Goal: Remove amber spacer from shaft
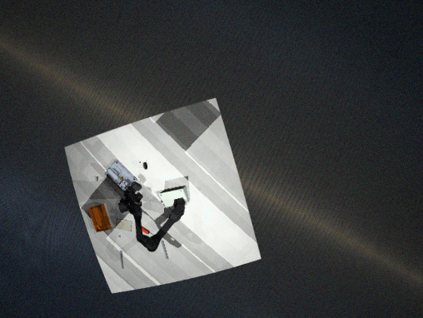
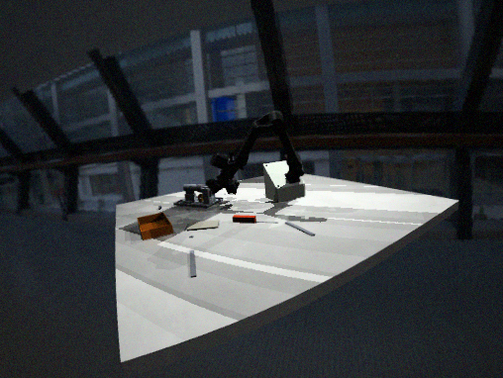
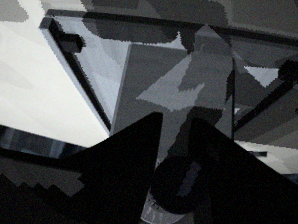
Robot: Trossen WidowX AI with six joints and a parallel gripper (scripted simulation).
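Now: the thin shaft 50 mm to the right of my gripper tip, 40 mm ahead of it and 30 mm above it. Also, from my gripper tip: cream card (280 mm to the left, 140 mm ahead, 50 mm below); dark object (160 mm behind, 120 mm to the right, 30 mm below); spacer (70 mm to the right, 50 mm ahead, 30 mm below).
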